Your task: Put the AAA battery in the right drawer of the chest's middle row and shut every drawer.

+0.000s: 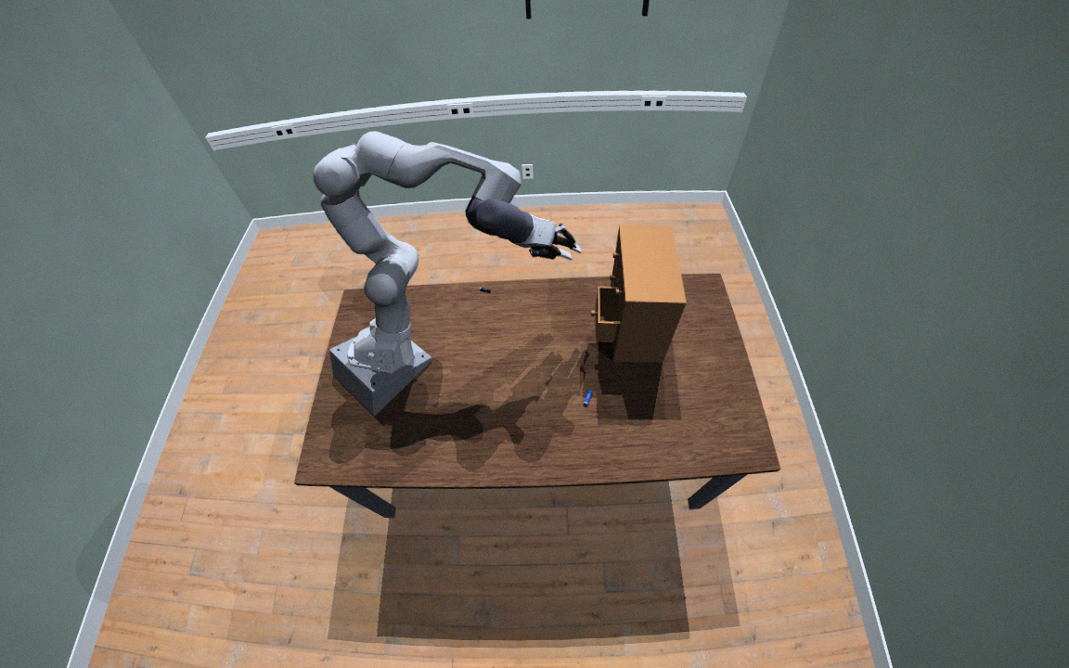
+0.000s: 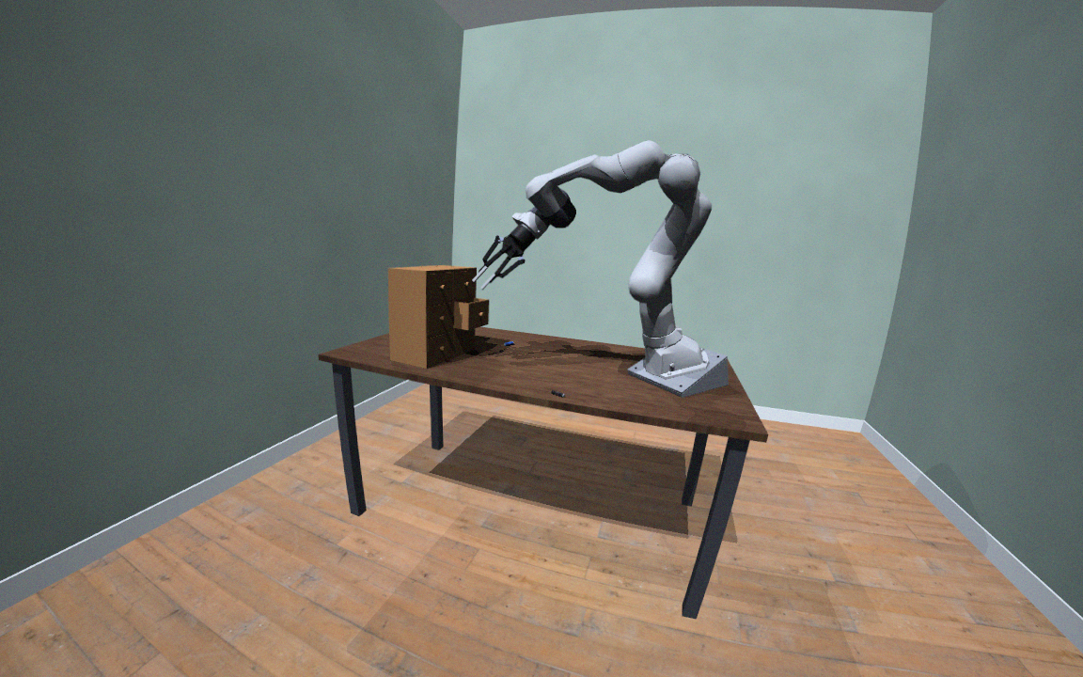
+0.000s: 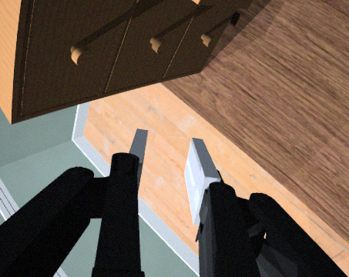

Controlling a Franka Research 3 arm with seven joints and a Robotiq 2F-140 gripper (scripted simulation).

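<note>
The AAA battery lies 30 cm behind my hand, 14 cm to the left of it and 31 cm below it. From my hand the other things lie so: small blue cylinder 2 cm ahead, 36 cm to the right, 31 cm below.
</note>
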